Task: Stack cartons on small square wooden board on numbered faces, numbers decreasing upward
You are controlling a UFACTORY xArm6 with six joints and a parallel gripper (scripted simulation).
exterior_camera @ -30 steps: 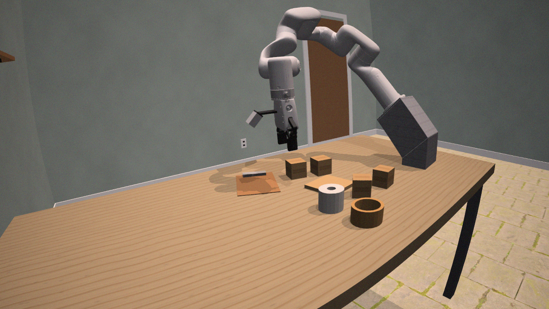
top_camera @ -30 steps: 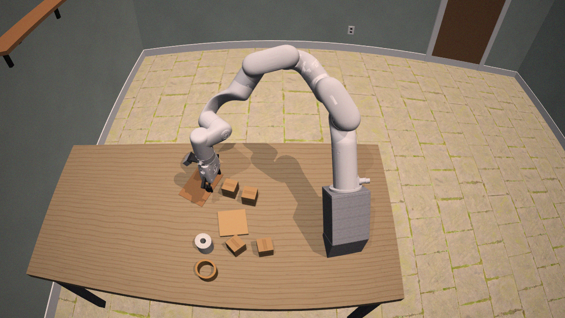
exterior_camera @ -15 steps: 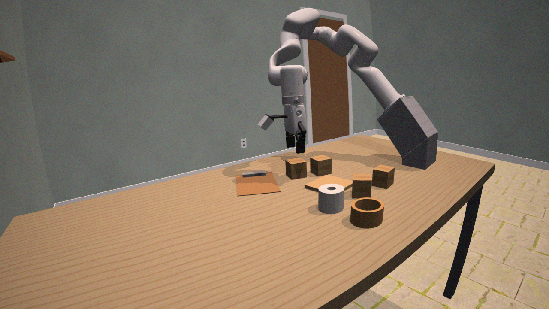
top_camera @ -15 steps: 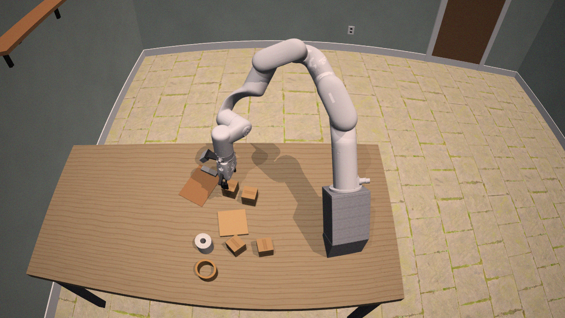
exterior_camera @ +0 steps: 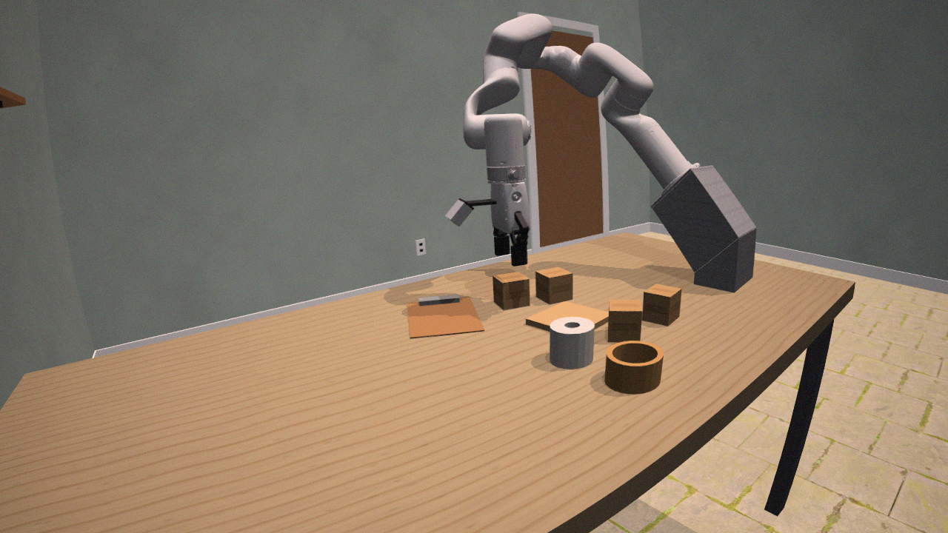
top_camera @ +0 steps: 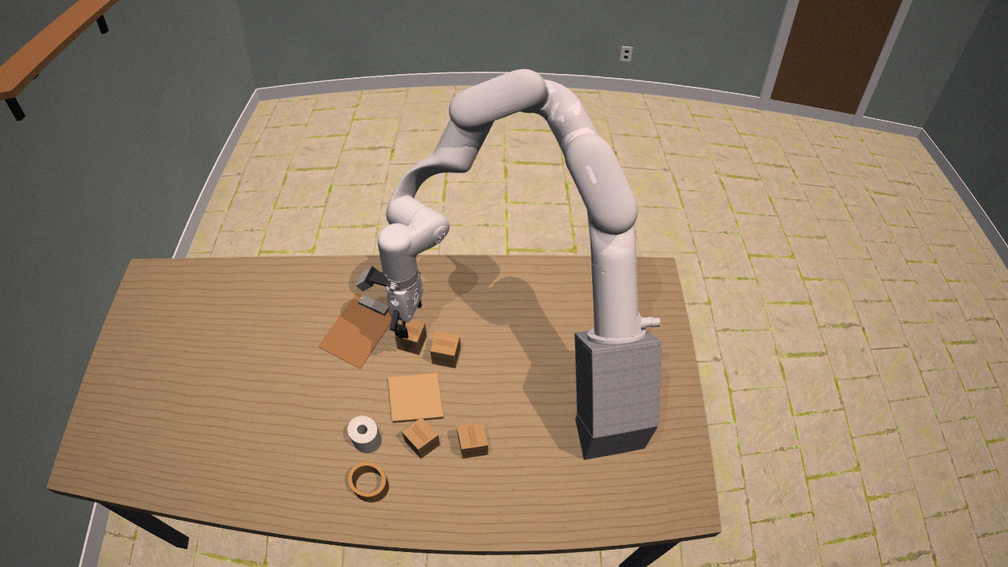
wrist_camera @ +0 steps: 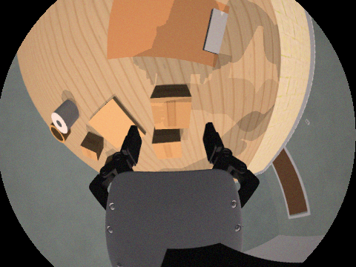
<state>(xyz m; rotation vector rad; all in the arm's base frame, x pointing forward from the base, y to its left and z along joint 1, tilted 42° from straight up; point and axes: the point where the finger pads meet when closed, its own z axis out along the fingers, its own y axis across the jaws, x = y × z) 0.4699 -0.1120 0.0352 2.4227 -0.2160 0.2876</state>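
Now: hand 20 mm past the square wooden board, 160 mm to the right of it and 100 mm above it. From my hand the other things lie so: white roll (80 mm ahead, 280 mm to the left, 70 mm below); then brown ring (60 mm ahead, 400 mm to the left, 80 mm below).
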